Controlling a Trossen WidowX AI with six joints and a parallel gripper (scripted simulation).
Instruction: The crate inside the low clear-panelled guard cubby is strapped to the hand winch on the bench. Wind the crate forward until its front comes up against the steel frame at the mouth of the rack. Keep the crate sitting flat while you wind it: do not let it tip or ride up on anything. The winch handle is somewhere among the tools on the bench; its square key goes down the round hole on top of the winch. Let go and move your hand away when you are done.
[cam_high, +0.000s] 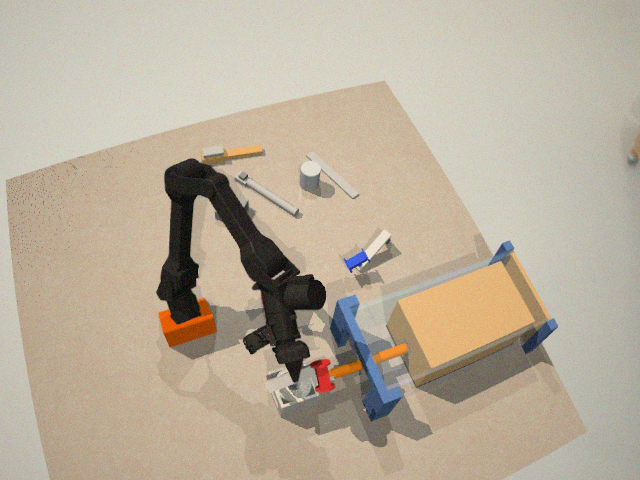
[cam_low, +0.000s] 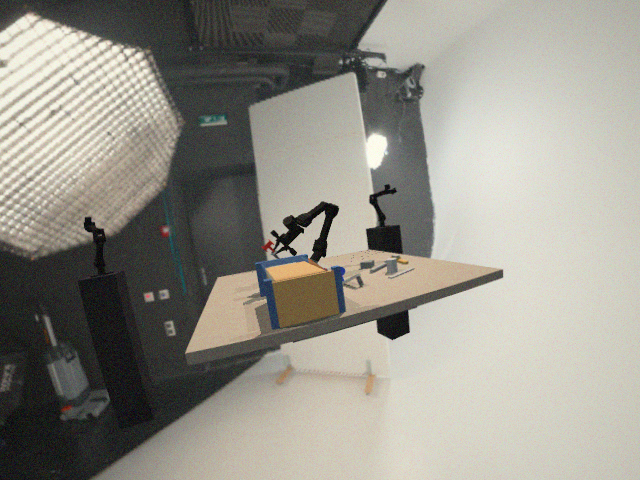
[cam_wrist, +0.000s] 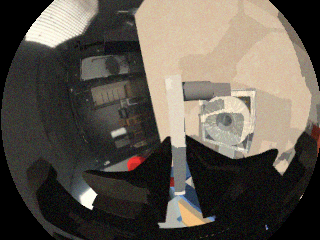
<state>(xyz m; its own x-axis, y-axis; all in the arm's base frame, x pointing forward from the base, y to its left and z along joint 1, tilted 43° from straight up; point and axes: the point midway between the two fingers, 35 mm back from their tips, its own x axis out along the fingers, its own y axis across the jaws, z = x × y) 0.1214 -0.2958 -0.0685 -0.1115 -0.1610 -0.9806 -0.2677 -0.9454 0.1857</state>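
The red knob is 50 mm ahead of my gripper tip, 20 mm to the right of it and 40 mm above it. The rest, counted from my gripper tip: hand winch: 10 mm behind, 10 mm to the left, 140 mm below; blue steel frame: 170 mm ahead, 10 mm to the right, 70 mm below; red-knobbed winch handle: 10 mm ahead, 10 mm above.
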